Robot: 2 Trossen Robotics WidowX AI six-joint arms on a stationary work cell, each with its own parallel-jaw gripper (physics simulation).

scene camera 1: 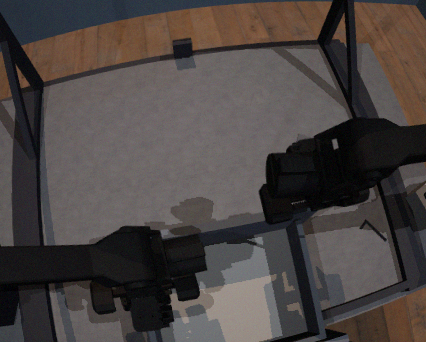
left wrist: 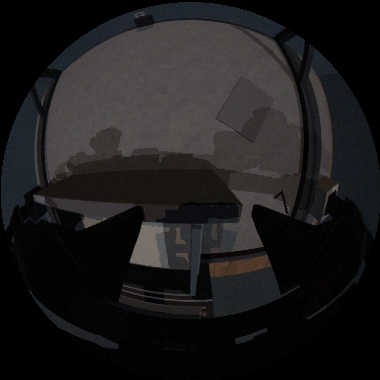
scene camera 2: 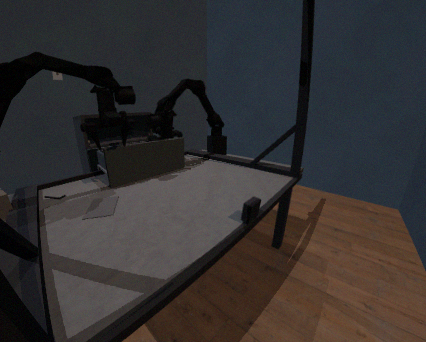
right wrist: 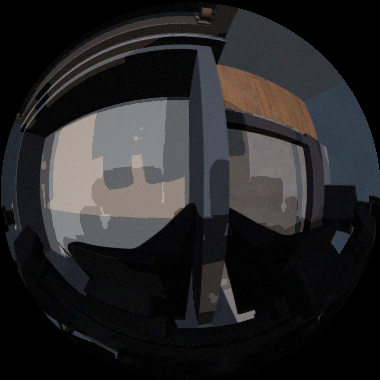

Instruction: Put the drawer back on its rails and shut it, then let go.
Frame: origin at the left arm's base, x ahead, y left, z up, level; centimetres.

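Seen in the pictures: left gripper, between the fingertips: (scene camera 1: pixel 302 207) (left wrist: pixel 198 211) (scene camera 2: pixel 112 147); right gripper, between the fingertips: (right wrist: pixel 203 208); left arm's base, origin of its link: (left wrist: pixel 330 202); right arm's base, origin of its link: (left wrist: pixel 27 208) (scene camera 2: pixel 216 136) (right wrist: pixel 353 211).
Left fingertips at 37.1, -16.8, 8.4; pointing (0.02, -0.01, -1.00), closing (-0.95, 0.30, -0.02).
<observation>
Pixels of each thing's top centre, then the offset from my left fingertips to it, as dx, dy, dz.
- flat grey plate, centre of its top: (left wrist: pixel 248 105) (scene camera 2: pixel 102 206) -14.2, -9.7, -15.3
- black bent rod, centre of its top: (scene camera 1: pixel 374 233) (scene camera 2: pixel 54 195) -19.0, +14.3, -15.0
- small dark block, centre of its top: (scene camera 2: pixel 252 200) (scene camera 1: pixel 182 41) -1.3, -52.7, -9.7
The grey drawer (scene camera 1: pixel 311 295) (scene camera 2: pixel 145 161) (left wrist: pixel 196 255) (right wrist: pixel 209 140) projects from the cabinet (scene camera 2: pixel 78 126), its front panel upright. Whether its runners sit on the rails cannot be seen. My right gripper (scene camera 1: pixel 145 300) (right wrist: pixel 203 208) is shut on the drawer's side wall; in scene camera 2 it is dark and partly hidden behind the front panel. My left gripper (scene camera 1: pixel 315 200) (scene camera 2: pixel 111 145) (left wrist: pixel 198 211) is open at the drawer's other front corner, with the other side wall showing between its fingers in the left wrist view. No contact there can be made out.
A flat grey plate (scene camera 2: pixel 102 207) (left wrist: pixel 242 105) lies on the table in front of the drawer. A black bent rod (scene camera 1: pixel 374 230) (scene camera 2: pixel 55 197) lies beside the drawer. A small dark block (scene camera 1: pixel 182 48) (scene camera 2: pixel 251 210) stands at the table's far edge in scene camera 1. Frame posts rise at the table corners.
</observation>
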